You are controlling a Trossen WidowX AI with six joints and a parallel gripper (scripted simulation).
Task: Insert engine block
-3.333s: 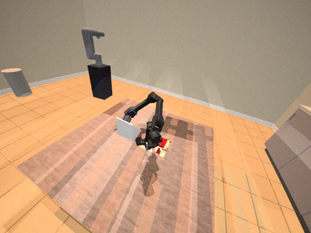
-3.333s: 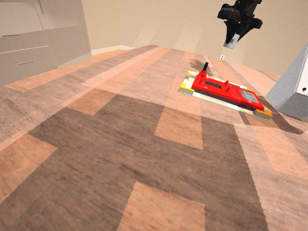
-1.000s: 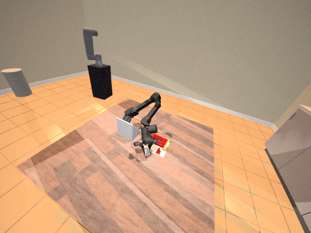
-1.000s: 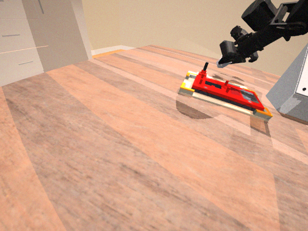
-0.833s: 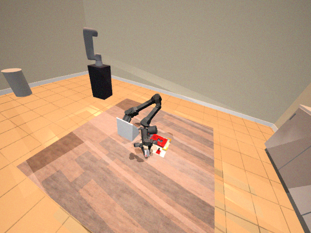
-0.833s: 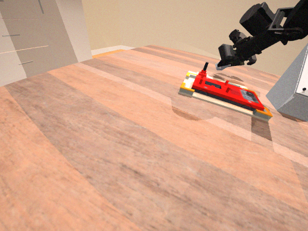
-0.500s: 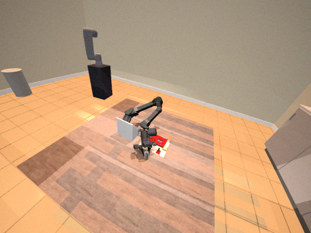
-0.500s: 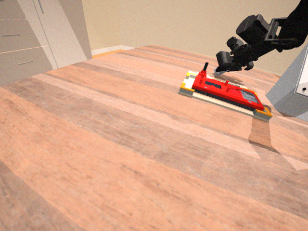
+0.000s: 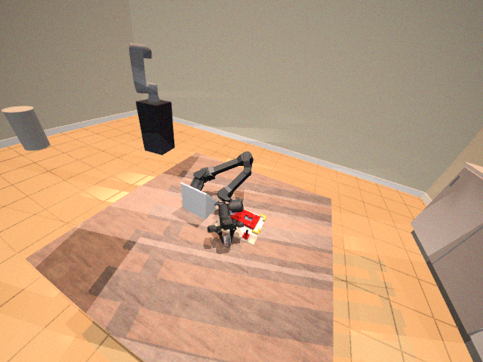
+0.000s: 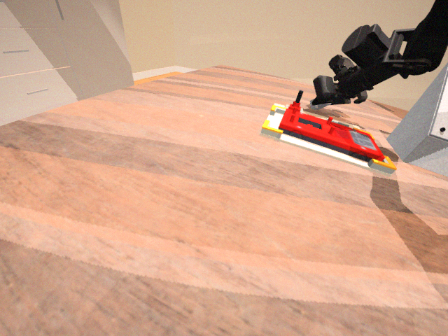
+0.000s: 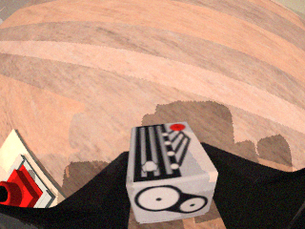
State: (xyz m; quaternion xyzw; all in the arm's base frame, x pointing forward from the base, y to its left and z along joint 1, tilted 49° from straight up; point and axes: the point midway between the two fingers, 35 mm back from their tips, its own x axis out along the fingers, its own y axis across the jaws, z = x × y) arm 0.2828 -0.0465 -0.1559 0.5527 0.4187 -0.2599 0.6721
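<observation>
My gripper tip is now 10 mm to the right of the engine block and 10 mm below it.
</observation>
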